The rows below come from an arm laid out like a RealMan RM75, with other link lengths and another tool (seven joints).
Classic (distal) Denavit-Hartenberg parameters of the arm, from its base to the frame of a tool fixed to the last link. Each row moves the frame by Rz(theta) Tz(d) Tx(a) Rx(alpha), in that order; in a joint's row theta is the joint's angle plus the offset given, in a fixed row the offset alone. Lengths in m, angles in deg.
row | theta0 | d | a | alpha
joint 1 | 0 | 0.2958 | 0 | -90
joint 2 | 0 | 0 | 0 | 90
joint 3 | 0 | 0.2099 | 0 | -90
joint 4 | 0 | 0 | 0 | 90
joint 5 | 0 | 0.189 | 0 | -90
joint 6 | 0 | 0 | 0 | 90
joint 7 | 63.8 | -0.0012 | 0.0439 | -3.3
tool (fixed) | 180 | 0.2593 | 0 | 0
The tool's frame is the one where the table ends.
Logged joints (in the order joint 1, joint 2, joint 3, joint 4, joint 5, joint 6, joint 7), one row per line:
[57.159 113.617 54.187 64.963 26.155 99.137 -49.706]
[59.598 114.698 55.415 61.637 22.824 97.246 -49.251]
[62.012 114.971 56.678 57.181 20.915 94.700 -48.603]
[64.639 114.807 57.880 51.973 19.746 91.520 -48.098]
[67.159 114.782 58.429 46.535 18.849 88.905 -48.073]
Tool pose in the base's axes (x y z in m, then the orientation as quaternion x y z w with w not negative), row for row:
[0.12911 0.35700 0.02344 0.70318 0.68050 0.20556 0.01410]
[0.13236 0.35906 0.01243 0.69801 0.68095 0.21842 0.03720]
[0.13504 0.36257 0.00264 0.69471 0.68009 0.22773 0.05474]
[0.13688 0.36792 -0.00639 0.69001 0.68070 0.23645 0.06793]
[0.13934 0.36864 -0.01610 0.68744 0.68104 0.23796 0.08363]
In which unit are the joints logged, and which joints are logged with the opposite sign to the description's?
The joints are logged in degrees. Opposite sign: joint 3, joint 4.
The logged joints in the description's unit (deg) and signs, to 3 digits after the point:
[57.159 113.617 -54.187 -64.963 26.155 99.137 -49.706]
[59.598 114.698 -55.415 -61.637 22.824 97.246 -49.251]
[62.012 114.971 -56.678 -57.181 20.915 94.700 -48.603]
[64.639 114.807 -57.880 -51.973 19.746 91.520 -48.098]
[67.159 114.782 -58.429 -46.535 18.849 88.905 -48.073]

